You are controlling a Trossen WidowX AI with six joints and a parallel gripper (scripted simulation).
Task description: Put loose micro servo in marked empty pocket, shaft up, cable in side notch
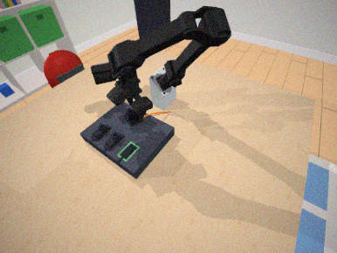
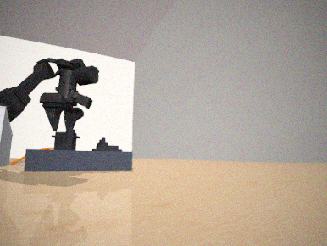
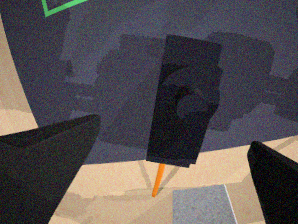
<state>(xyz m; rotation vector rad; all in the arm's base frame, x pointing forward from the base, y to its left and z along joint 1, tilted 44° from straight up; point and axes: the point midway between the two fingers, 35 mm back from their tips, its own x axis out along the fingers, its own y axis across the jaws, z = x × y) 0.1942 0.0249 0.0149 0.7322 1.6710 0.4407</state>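
The dark deck lies 3 cm ahead of my gripper tip and 8 cm below it.
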